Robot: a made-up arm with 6 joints. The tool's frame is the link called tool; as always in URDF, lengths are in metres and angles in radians. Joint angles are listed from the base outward. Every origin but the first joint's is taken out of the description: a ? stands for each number. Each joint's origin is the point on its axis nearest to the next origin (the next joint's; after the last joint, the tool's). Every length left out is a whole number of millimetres.
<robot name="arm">
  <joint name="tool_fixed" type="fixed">
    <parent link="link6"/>
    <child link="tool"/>
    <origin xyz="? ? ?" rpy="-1.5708 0 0"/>
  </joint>
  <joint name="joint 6" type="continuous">
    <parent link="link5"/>
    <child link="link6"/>
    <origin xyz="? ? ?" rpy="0 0 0"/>
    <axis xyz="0 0 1"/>
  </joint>
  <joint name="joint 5" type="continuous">
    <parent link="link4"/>
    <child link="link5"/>
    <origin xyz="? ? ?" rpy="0 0 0"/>
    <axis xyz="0 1 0"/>
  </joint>
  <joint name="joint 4" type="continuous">
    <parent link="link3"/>
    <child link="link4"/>
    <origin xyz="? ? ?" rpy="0 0 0"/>
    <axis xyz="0 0 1"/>
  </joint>
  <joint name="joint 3" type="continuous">
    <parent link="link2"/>
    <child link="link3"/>
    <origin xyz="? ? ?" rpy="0 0 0"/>
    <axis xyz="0 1 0"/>
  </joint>
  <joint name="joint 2" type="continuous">
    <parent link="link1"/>
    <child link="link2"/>
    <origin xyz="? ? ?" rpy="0 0 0"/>
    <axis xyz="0 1 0"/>
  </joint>
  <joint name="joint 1" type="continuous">
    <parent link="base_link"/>
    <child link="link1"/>
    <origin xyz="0.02 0 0.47" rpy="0 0 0"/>
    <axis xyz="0 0 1"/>
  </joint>
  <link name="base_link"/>
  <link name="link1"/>
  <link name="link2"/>
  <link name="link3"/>
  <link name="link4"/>
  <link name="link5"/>
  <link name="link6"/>
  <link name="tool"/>
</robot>
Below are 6 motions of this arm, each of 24 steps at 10 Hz.
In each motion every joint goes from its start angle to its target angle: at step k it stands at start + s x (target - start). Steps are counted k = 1, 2, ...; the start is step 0. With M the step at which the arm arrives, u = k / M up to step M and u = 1 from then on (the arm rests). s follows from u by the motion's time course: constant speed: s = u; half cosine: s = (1 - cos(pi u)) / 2; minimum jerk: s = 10 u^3 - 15 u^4 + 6 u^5.
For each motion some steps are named. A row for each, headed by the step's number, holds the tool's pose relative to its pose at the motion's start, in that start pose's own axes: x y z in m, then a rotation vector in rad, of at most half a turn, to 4 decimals.
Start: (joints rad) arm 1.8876 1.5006 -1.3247 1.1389 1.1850 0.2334
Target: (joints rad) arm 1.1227 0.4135 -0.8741 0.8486 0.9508 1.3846
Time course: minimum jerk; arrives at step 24
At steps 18, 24:
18: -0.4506 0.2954 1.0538 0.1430 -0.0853 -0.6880
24: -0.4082 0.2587 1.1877 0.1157 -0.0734 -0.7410

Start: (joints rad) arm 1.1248 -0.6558 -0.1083 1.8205 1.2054 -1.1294
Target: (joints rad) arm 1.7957 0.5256 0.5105 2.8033 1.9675 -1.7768
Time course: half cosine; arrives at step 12
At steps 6, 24:
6: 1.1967 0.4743 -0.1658 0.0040 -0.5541 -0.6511
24: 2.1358 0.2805 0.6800 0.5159 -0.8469 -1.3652

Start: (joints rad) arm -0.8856 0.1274 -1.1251 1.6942 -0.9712 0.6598
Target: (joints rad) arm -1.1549 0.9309 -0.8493 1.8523 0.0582 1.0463
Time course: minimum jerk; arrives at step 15
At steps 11, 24:
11: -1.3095 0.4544 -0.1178 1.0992 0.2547 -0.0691
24: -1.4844 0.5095 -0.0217 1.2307 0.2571 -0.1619

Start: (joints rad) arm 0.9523 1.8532 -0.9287 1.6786 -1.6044 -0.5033
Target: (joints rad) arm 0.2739 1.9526 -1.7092 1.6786 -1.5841 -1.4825
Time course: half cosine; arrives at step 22
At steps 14, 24:
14: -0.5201 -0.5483 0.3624 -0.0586 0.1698 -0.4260
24: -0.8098 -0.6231 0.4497 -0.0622 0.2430 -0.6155

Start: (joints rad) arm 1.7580 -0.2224 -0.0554 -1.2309 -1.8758 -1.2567
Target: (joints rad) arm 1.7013 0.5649 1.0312 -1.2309 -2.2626 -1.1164
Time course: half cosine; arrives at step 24
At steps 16, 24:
16: -1.6132 0.2511 -0.5402 -0.0335 -1.2967 0.5879
24: -1.8883 0.1613 -1.0217 -0.0607 -1.6676 0.8807

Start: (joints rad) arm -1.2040 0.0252 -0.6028 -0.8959 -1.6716 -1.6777
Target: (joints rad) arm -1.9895 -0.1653 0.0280 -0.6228 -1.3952 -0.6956
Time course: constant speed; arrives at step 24
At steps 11, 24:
11: -0.2285 -0.0220 0.0053 -0.1612 -0.7138 -0.1720
24: -0.4458 0.0618 -0.0638 -0.5780 -1.4135 -0.3437

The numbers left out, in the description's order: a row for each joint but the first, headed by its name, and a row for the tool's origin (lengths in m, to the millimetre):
tool: 0.02 -0.03 0
joint 6: 0.02 0 0.08
joint 5: 0.01 0 0
joint 4: -0.02 0 0.96
joint 3: -0.02 0 0.92
joint 2: 0 0.05 0

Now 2 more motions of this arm.
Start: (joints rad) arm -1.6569 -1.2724 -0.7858 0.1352 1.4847 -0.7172
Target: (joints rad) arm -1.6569 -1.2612 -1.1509 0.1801 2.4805 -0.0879
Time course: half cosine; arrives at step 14
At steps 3, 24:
3: 0.0017 0.0372 0.0081 -0.0484 -0.0635 0.0514
24: 0.0477 0.3638 0.1019 -0.2736 -0.5375 0.5942

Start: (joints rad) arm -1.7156 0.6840 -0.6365 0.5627 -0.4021 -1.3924
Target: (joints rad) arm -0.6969 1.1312 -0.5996 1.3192 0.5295 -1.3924
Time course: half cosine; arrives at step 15
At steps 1, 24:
1: 0.0012 0.0066 0.0102 -0.0130 -0.0170 0.0122
24: -0.8688 0.6992 0.6259 -1.1709 -1.8630 0.3103

